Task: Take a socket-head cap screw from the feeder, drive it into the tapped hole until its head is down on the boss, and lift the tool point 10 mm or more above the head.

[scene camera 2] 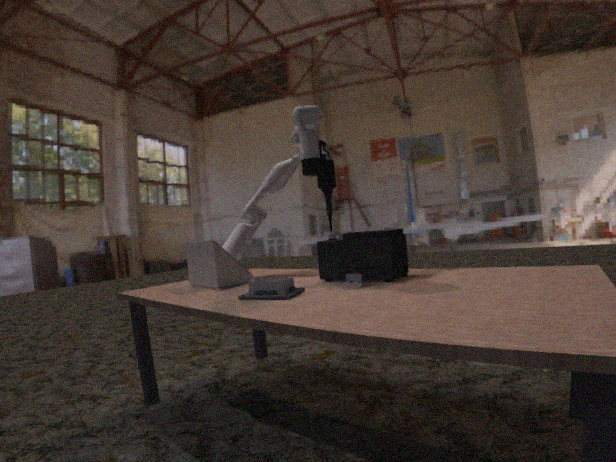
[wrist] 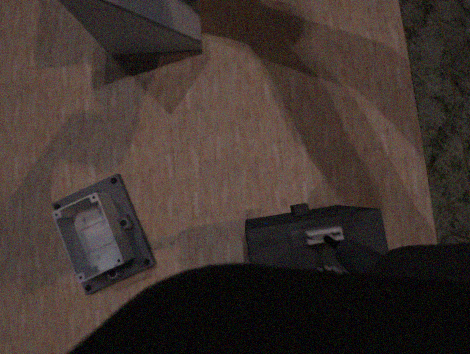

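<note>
The black screw feeder (scene camera 2: 367,256) (wrist: 275,242) stands on the table. My screwdriver (scene camera 2: 330,230) (wrist: 327,240) points straight down, its tip at the pale pick-up part (wrist: 316,233) on top of the feeder. Any contact is too small to tell, and no screw can be made out at the tip. The grey housing (scene camera 2: 271,286) (wrist: 134,245) lies apart from the feeder on a dark flanged base. A small round boss with a dark hole (wrist: 125,223) shows on its side in the wrist view. The dark tool body hides part of the feeder there.
A grey wedge-shaped block (scene camera 2: 210,265) (wrist: 155,25) stands on the wooden table (scene camera 2: 450,320) (wrist: 225,135), behind the housing and near the arm's base. A small grey tab (scene camera 2: 354,279) (wrist: 299,209) sticks out from the feeder's side. The table's edge shows at the right of the wrist view.
</note>
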